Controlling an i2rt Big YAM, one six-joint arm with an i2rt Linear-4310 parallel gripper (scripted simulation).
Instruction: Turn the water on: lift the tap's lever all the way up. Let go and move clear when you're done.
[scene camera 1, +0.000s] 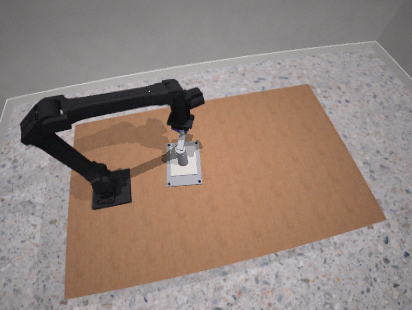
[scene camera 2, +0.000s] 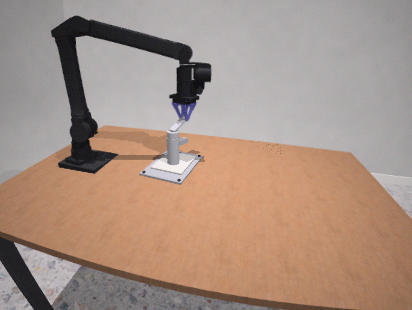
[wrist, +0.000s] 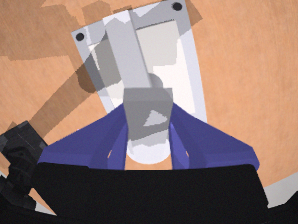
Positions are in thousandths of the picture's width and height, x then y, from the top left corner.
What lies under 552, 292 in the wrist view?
A tap.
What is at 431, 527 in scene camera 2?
A tap.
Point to my gripper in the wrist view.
At 498, 489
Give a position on a tap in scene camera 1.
455, 534
